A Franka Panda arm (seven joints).
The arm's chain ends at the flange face. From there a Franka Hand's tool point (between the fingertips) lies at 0.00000 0.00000 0.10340 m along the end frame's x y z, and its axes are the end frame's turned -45 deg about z.
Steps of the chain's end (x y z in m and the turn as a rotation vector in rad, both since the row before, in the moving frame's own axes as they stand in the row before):
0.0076, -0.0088, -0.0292, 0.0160, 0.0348, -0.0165
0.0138, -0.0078, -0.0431, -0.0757, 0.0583, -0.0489
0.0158, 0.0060, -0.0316, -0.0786, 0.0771, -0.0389
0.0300, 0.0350, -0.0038, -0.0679, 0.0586, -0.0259
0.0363, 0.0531, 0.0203, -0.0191, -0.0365, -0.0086
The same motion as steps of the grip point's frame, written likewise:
0.0153, 0.0005, -0.0293, -0.0133, 0.0359, -0.0165
0.0142, 0.0141, -0.0436, -0.0948, -0.0123, -0.0489
0.0070, 0.0268, -0.0322, -0.1101, -0.0011, -0.0389
-0.0041, 0.0552, -0.0042, -0.0894, -0.0066, -0.0259
-0.0159, 0.0620, 0.0202, 0.0123, -0.0393, -0.0086

